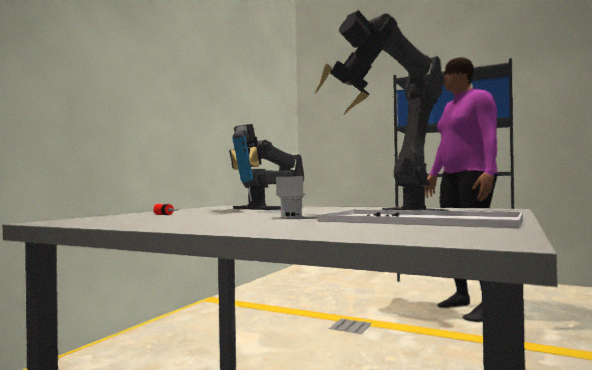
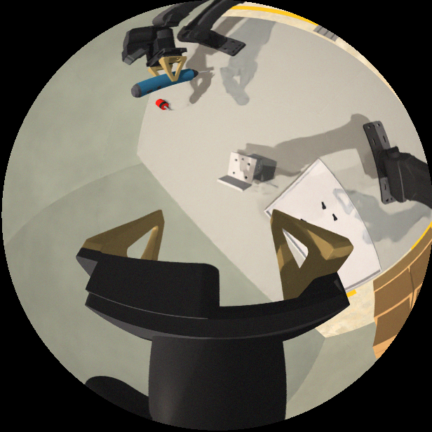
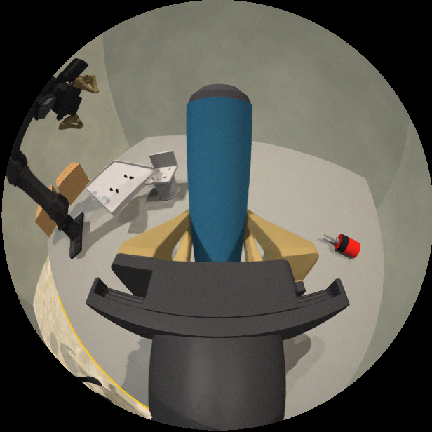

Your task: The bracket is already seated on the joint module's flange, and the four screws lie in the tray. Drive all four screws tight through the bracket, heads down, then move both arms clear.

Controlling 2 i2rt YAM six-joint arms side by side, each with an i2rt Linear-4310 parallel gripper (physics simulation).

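Frame: origin at the left arm's base, x left, y back, z up, level; metres.
Seen in the pictures: left gripper, fingertip midpoint: (image 1: 329, 103); right gripper, fingertip midpoint: (image 1: 243, 162); right arm's base, origin of the base link: (image 1: 256, 208).
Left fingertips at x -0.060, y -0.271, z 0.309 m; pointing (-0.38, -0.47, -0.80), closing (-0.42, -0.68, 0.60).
Observation:
A point is followed by its place in that frame.
The bracket (image 1: 290, 187) @(x -0.069, y -0.399, z 0.082 m) (image 2: 242, 167) (image 3: 164, 160) is a light grey angle plate with holes, seated on the joint module (image 1: 291, 207) @(x -0.074, y -0.394, z 0.030 m) (image 2: 265, 168) (image 3: 167, 190). Small black screws (image 1: 382, 214) @(x 0.071, y -0.217, z 0.009 m) (image 2: 334, 217) (image 3: 114, 190) lie in the white tray (image 1: 420, 220) @(x 0.255, y -0.294, z 0.010 m) (image 2: 357, 250) (image 3: 107, 176). My right gripper (image 1: 245, 157) @(x -0.374, y -0.375, z 0.163 m) (image 2: 169, 83) (image 3: 217, 214) is shut on a blue screwdriver (image 1: 243, 159) @(x -0.364, y -0.379, z 0.172 m) (image 2: 162, 82) (image 3: 219, 165) and holds it above the table, away from the bracket. My left gripper (image 1: 334, 89) (image 2: 216, 215) (image 3: 88, 110) is open and empty, high above the table.
A red and black tool (image 1: 163, 209) @(x -0.485, y -0.598, z 0.018 m) (image 2: 162, 104) (image 3: 347, 246) with a metal tip lies on the table (image 1: 150, 230) @(x -0.055, y -0.758, z 0.000 m) (image 2: 200, 150) (image 3: 300, 180). A person (image 1: 468, 130) in a purple top stands behind the table by a shelf rack (image 1: 511, 135). Brown boxes (image 2: 397, 300) (image 3: 74, 182) show beyond the tray.

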